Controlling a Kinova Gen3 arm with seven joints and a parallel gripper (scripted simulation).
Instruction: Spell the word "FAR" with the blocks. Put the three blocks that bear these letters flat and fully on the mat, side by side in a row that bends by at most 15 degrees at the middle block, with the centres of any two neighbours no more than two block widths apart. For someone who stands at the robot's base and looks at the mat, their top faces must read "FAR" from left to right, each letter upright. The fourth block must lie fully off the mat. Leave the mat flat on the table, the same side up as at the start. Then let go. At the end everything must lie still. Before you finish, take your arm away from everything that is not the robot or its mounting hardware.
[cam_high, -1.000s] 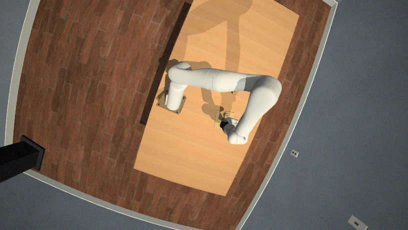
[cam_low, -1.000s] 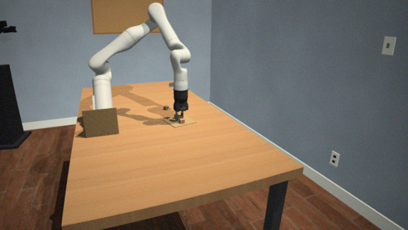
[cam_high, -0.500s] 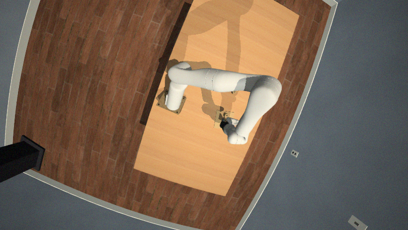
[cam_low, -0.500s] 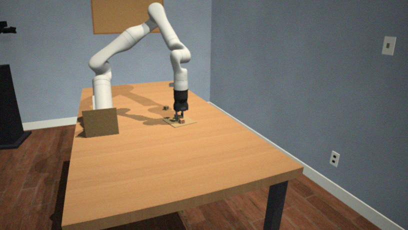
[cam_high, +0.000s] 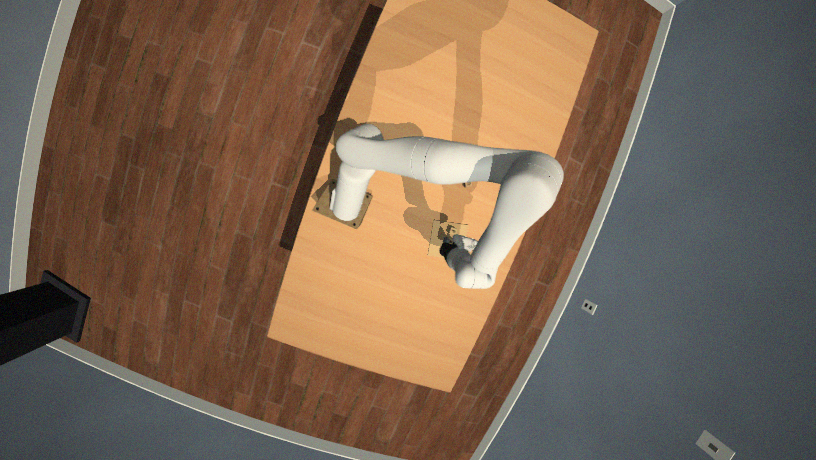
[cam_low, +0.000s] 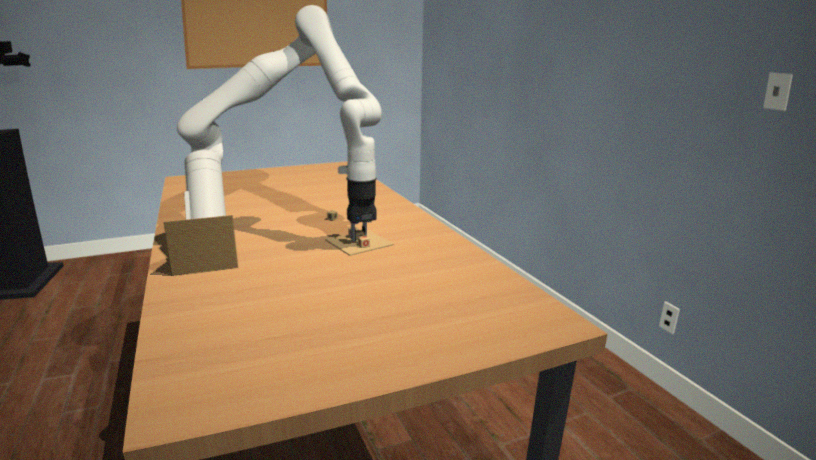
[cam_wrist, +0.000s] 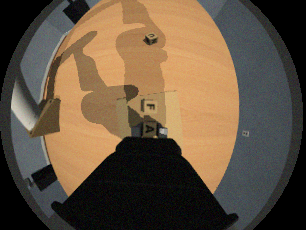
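Now: the tan mat 3 cm below my hand.
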